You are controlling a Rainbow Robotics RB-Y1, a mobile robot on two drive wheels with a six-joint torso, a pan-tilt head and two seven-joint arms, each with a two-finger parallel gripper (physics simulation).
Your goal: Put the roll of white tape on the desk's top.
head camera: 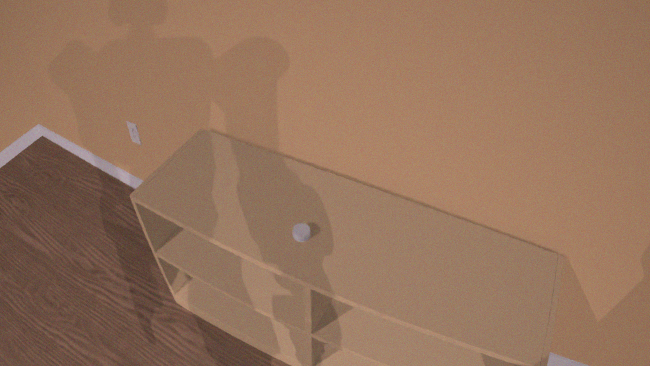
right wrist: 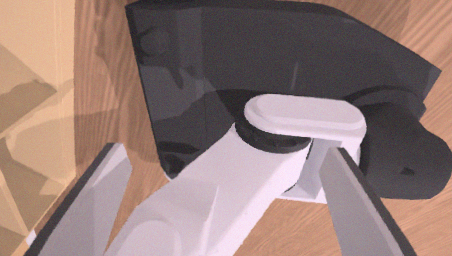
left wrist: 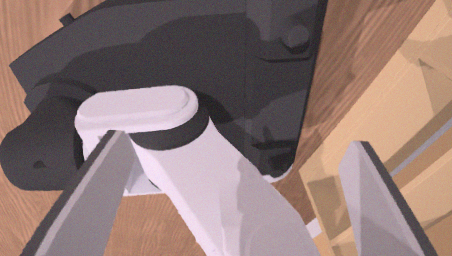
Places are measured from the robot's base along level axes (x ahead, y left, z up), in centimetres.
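Pixels of known places: left gripper, fingertip midpoint: [left wrist: 236,149]; right gripper, fingertip midpoint: [right wrist: 225,158].
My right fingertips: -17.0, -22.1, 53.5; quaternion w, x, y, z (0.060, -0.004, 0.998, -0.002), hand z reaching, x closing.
Observation:
Behind a point stands the place of what it marks, as x, y, z.
A small white roll [head camera: 301,232] @(57.7, 7.7, 63.2), likely the tape, sits on the top board of a low, light wooden shelf unit [head camera: 425,250] @(55.2, -23.5, 61.0) [left wrist: 430,65] @(43.6, 4.6, 12.9) [right wrist: 35,30] @(41.7, -14.8, 8.0), left of its middle and nearer the front edge in the head view. No separate desk shows. My left gripper [left wrist: 236,149] @(-13.8, 23.5, 53.8) is open and empty, over the robot's own base and arm link in the left wrist view. My right gripper [right wrist: 225,158] @(-17.1, -22.1, 53.5) is open and empty, likewise over the base in the right wrist view. Neither gripper shows in the head view, and the roll does not show in the wrist views.
The shelf unit stands against an orange-brown wall [head camera: 425,100] @(76.0, -20.6, 91.6) with open compartments facing front. A white outlet plate [head camera: 133,133] @(126.3, 90.4, 40.0) is on the wall to its left. The dark robot base [left wrist: 225,50] @(-11.4, 12.6, 16.9) [right wrist: 250,55] @(-17.2, -14.0, 16.9) stands on the wood floor [head camera: 60,240] @(91.8, 133.9, 0.0) close to the unit. The robot's shadow falls across it.

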